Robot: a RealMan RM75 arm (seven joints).
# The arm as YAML. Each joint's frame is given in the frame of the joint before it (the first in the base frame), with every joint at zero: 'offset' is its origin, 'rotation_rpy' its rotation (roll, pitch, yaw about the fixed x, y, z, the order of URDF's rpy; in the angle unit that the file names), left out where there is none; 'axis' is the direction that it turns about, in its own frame. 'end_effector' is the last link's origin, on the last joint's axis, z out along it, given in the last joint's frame.
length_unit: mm
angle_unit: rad
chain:
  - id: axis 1
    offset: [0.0, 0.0, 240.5]
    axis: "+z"
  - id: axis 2
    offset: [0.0, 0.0, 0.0]
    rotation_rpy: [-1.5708, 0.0, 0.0]
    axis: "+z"
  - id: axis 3
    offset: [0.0, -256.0, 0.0]
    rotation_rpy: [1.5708, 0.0, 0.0]
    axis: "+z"
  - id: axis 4
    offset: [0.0, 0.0, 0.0]
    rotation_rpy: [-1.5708, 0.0, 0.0]
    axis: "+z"
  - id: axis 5
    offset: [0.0, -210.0, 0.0]
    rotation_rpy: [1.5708, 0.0, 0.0]
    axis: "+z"
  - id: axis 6
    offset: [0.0, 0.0, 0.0]
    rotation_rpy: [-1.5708, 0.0, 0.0]
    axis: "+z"
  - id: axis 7
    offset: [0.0, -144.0, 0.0]
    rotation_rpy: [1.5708, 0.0, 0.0]
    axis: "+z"
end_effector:
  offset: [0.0, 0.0, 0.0]
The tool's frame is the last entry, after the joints.
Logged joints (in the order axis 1, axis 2, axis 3, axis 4, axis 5, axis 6, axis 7), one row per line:
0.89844, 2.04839, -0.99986, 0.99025, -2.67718, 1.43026, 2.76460
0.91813, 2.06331, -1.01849, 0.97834, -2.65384, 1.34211, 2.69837
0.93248, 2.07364, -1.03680, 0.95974, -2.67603, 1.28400, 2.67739
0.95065, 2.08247, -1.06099, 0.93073, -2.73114, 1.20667, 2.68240
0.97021, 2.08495, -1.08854, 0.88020, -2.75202, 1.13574, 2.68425
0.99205, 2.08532, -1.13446, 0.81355, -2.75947, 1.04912, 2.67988
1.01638, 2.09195, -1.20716, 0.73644, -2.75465, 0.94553, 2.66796
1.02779, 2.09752, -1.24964, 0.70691, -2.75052, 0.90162, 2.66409
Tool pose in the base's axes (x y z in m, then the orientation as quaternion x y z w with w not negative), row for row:
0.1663, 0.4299, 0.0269, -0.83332, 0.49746, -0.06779, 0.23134
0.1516, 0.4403, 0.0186, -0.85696, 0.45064, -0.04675, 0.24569
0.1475, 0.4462, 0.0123, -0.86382, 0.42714, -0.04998, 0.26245
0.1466, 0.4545, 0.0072, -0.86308, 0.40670, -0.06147, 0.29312
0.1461, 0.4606, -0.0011, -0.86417, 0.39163, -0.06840, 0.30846
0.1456, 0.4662, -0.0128, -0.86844, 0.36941, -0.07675, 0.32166
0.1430, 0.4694, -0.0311, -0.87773, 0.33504, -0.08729, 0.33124
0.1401, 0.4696, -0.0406, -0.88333, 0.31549, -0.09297, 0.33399
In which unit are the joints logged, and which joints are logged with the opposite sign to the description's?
The joints are logged in radians. Opposite sign: axis 4, axis 6.
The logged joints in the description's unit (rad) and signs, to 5 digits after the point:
0.89844, 2.04839, -0.99986, -0.99025, -2.67718, -1.43026, 2.76460
0.91813, 2.06331, -1.01849, -0.97834, -2.65384, -1.34211, 2.69837
0.93248, 2.07364, -1.03680, -0.95974, -2.67603, -1.28400, 2.67739
0.95065, 2.08247, -1.06099, -0.93073, -2.73114, -1.20667, 2.68240
0.97021, 2.08495, -1.08854, -0.88020, -2.75202, -1.13574, 2.68425
0.99205, 2.08532, -1.13446, -0.81355, -2.75947, -1.04912, 2.67988
1.01638, 2.09195, -1.20716, -0.73644, -2.75465, -0.94553, 2.66796
1.02779, 2.09752, -1.24964, -0.70691, -2.75052, -0.90162, 2.66409

